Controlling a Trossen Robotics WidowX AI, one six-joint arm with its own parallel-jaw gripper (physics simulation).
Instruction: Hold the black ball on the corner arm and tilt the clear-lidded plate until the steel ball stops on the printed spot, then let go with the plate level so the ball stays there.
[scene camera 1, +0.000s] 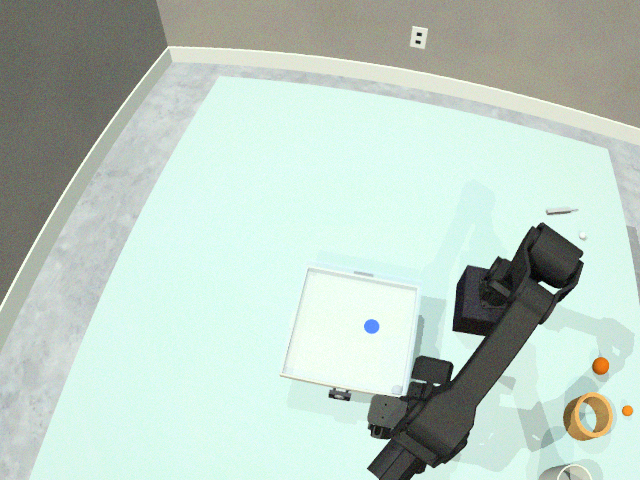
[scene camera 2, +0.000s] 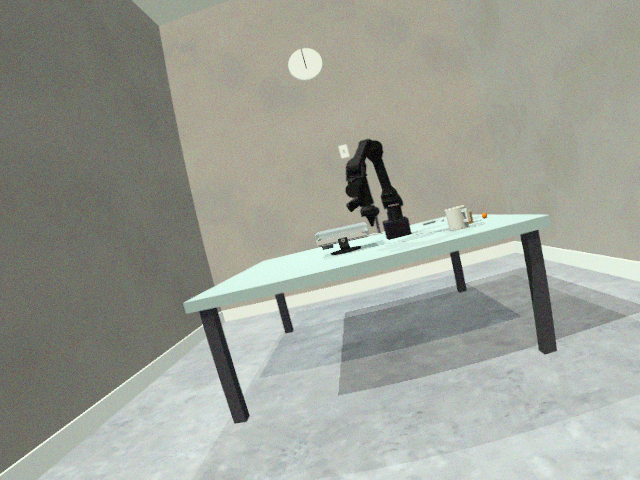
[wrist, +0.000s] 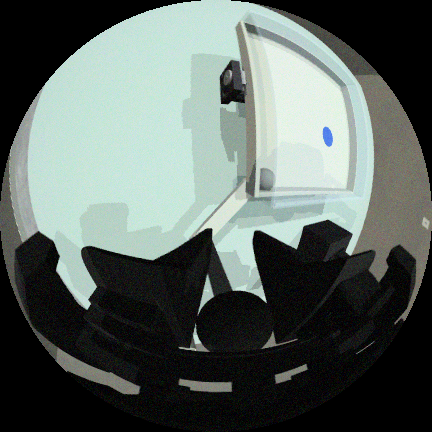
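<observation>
The square white plate (scene camera 1: 318, 305) (scene camera 2: 341, 232) (wrist: 250, 120) with a clear lid sits on a small black pivot mount (scene camera 1: 339, 393) (wrist: 232, 86). A blue printed spot (scene camera 1: 371, 326) (wrist: 327, 136) lies right of the plate's middle. The steel ball (scene camera 1: 395, 389) (wrist: 266, 178) rests in the plate corner nearest my gripper, well away from the spot. A pale corner arm (wrist: 225, 209) runs from that corner to the black ball (wrist: 235, 320). My gripper (scene camera 1: 410, 391) (scene camera 2: 371, 219) (wrist: 232, 235) is shut on the black ball. In the overhead view the gripper hides the black ball.
The arm's black base (scene camera 1: 475, 305) (scene camera 2: 396, 228) stands right of the plate. A white mug (scene camera 2: 456, 217) and a small orange thing (scene camera 2: 484, 215) stand far along the table. A small grey piece (scene camera 1: 552, 210) lies at the right edge.
</observation>
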